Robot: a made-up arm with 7 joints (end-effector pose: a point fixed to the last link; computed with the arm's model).
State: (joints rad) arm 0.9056 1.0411 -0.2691 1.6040 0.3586 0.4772 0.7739
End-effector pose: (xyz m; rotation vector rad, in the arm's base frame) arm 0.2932 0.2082 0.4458 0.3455 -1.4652 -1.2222
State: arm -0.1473 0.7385 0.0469 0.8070 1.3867 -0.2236 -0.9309
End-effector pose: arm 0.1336 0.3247 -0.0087 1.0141 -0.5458 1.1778
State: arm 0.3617 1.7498 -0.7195 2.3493 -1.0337 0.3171 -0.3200
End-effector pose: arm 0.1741 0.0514 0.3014 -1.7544 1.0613 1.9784
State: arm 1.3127 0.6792 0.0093 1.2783 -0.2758 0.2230 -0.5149
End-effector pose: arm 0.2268 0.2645 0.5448 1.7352 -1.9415 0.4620
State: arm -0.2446 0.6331 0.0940 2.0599 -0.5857 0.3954 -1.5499
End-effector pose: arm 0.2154 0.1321 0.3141 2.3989 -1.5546 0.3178
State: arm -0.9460 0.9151 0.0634 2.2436 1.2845 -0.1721 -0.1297
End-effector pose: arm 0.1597 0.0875 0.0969 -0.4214 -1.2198 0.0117
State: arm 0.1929 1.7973 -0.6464 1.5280 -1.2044 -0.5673 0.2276
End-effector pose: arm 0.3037 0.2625 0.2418 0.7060 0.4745 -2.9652
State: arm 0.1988 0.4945 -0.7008 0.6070 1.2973 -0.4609 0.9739
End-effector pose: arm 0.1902 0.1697 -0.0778 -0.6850 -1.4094 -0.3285
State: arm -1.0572 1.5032 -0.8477 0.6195 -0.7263 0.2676 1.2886
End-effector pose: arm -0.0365 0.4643 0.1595 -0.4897 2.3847 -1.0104
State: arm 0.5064 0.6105 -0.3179 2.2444 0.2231 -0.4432 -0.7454
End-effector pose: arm 0.2510 0.0388 0.4375 0.2401 -2.9830 0.1451
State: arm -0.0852 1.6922 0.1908 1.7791 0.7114 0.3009 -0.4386
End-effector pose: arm 0.2952 0.2512 0.3930 1.2834 -1.3984 -0.7528
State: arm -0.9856 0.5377 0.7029 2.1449 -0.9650 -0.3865 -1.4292
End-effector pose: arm 0.2007 0.2049 0.2868 2.2500 -2.0549 -0.7222
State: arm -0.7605 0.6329 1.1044 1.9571 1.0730 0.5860 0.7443
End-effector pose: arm 0.1651 0.3132 0.2762 -0.2321 -1.4403 -0.3175
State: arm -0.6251 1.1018 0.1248 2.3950 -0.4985 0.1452 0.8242
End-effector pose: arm 0.2117 0.0645 0.2785 0.3038 -0.7374 -2.2415
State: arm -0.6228 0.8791 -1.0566 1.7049 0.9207 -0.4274 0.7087
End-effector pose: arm -0.0526 0.0249 -0.0026 -1.4100 -0.7726 -0.5099
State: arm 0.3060 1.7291 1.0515 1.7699 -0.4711 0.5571 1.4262
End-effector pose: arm 0.0591 0.1684 0.6004 1.5384 -0.7729 -0.9198
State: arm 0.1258 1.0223 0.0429 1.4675 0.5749 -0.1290 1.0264
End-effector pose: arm 0.3221 0.2799 0.2558 -0.1654 -1.4701 -1.3637
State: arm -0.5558 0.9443 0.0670 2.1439 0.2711 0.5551 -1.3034
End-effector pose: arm 0.2119 0.1518 0.2385 1.5637 -1.1137 -0.2242
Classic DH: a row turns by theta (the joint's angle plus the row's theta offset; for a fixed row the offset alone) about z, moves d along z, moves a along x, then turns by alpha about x. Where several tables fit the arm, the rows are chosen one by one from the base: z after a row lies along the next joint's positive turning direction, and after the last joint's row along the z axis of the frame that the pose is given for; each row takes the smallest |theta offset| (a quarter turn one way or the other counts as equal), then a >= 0, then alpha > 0; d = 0 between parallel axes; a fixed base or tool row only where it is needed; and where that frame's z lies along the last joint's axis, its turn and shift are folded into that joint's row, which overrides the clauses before.
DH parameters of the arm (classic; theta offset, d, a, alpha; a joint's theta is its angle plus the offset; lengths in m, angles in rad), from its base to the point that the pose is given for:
base (fixed): 0 0.33 0.02 1.5708
joint 1: 1.5708 -0.09 0.03 1.5708
joint 2: 1.5708 0 0.02 1.5708
joint 3: 1.5708 -0.17 0 1.5708
joint 4: 0 0.03 0.01 -1.5708
joint 5: 0 -0.29 0.02 -1.5708
joint 6: -1.5708 0.05 0.02 1.5708
joint 7: -1.5187 0.0507 -0.011 -1.5333
tool (fixed): 1.2795 -0.0195 0 0

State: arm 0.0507 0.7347 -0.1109 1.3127 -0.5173 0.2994 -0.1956
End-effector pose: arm 0.2981 0.2307 0.2014 1.2833 -0.7972 -1.0234
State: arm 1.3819 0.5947 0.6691 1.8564 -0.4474 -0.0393 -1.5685
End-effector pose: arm -0.0035 0.2784 0.5031 -1.0171 0.8915 -2.0424
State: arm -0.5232 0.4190 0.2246 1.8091 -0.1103 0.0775 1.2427
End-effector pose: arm 0.2240 0.1830 0.1450 -0.5545 -0.8847 -1.3068
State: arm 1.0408 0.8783 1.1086 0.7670 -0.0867 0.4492 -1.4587
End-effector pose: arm 0.1018 0.4510 0.3271 1.2771 -0.1405 2.0615
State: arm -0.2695 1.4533 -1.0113 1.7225 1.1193 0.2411 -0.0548
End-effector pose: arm 0.0706 0.2412 0.0411 -0.1197 -0.1679 -0.7255
